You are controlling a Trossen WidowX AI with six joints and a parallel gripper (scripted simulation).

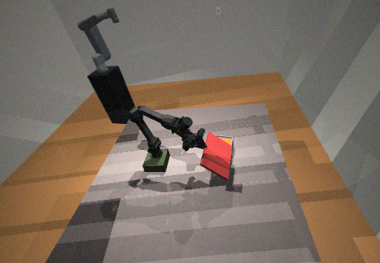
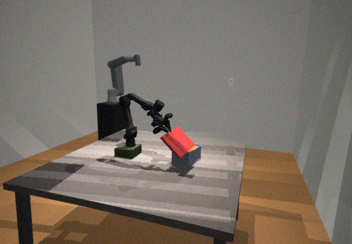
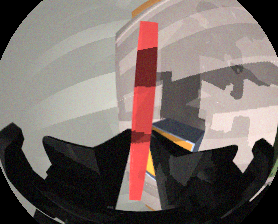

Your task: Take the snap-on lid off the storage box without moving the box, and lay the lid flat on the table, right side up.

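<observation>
Now: gripper tip 60 mm short of the lid and 50 mm above it. Also, from my gripper tip: storage box: 190 mm below, 160 mm to the left, 60 mm ahead.
</observation>
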